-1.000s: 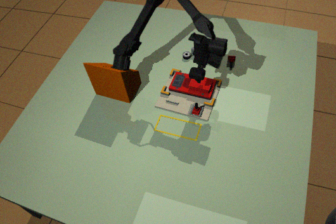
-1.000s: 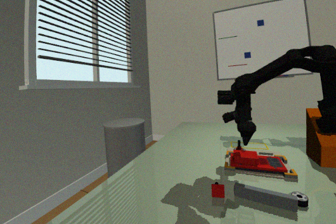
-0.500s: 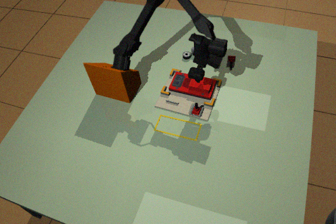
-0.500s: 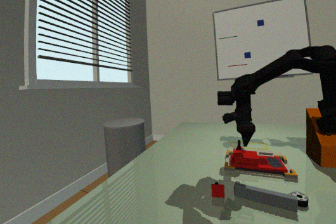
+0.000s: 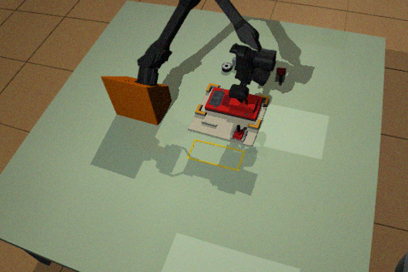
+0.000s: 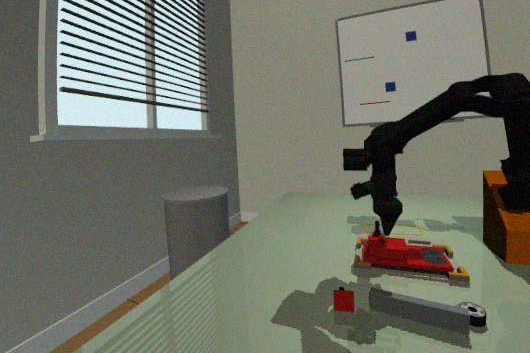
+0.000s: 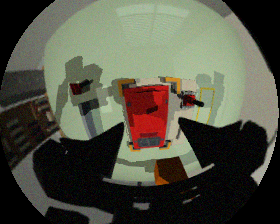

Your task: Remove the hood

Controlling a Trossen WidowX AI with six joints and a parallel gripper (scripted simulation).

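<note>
Right now the beige base plate is 4 cm behind my gripper tip, 3 cm to the right of it and 8 cm below it. From my gripper tip the other things lie so: wheel: 13 cm behind, 19 cm to the left, 8 cm below.
</note>
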